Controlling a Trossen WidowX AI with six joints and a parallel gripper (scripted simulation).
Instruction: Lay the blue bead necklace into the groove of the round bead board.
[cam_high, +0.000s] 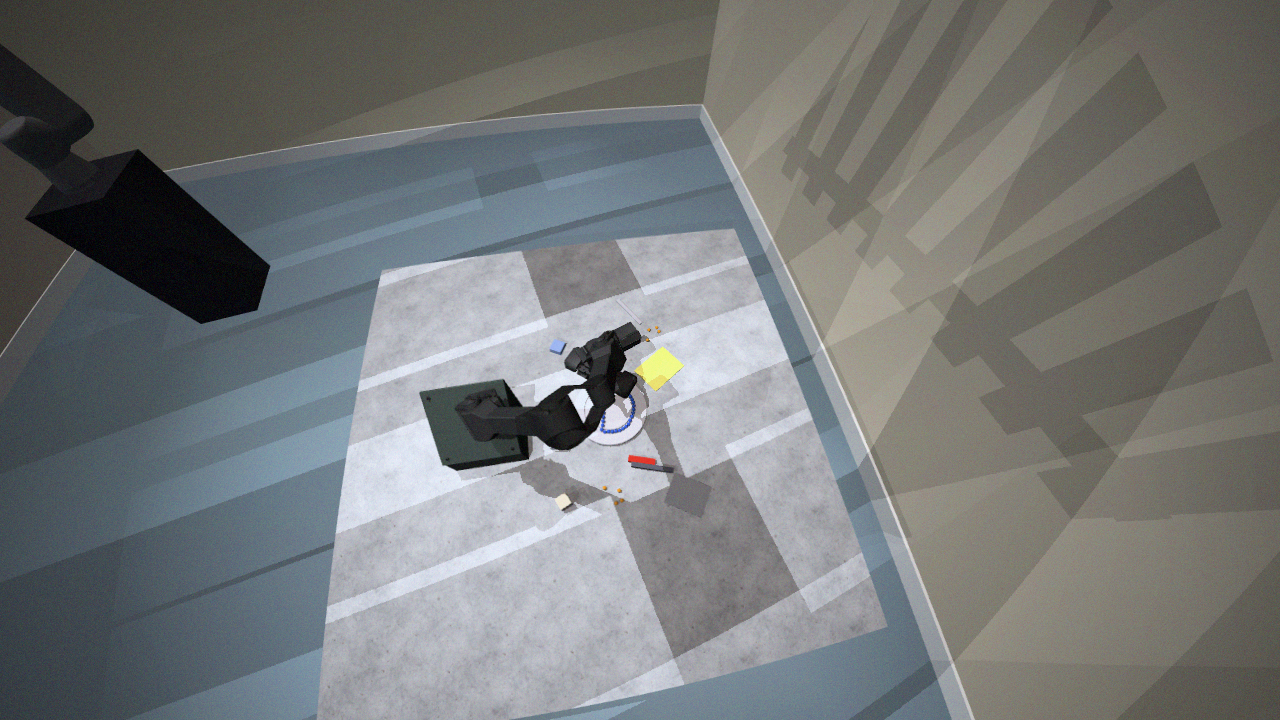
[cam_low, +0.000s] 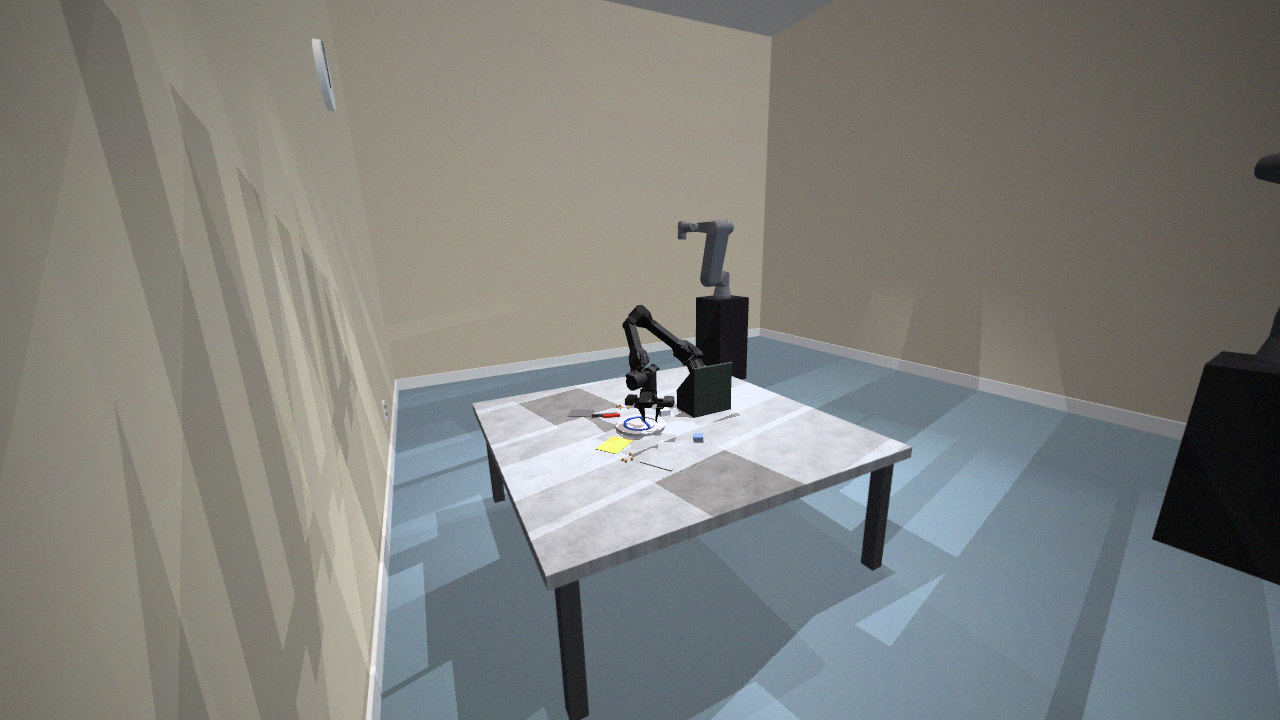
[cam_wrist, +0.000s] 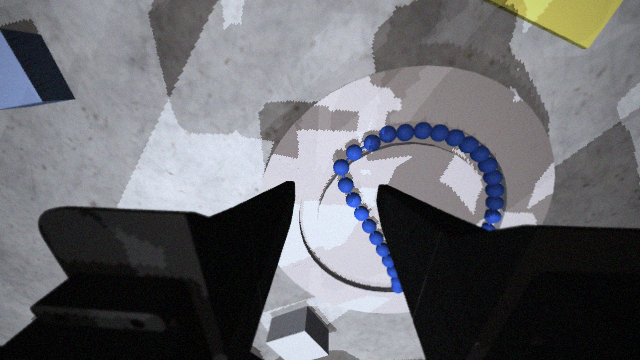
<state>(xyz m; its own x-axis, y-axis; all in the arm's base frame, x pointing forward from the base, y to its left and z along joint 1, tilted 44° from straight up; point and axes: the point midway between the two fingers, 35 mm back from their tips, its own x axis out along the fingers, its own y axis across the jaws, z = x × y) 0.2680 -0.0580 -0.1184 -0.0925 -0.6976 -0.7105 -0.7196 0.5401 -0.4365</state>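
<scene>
Right now my gripper tip is 1 cm short of the round white bead board, 6 cm to the left of it and 3 cm above it. Round my gripper tip: blue block (10 cm behind, 17 cm to the left, 3 cm below); yellow sheet (18 cm ahead, 3 cm to the left, 4 cm below); grey tool (6 cm ahead, 23 cm to the right, 4 cm below).
</scene>
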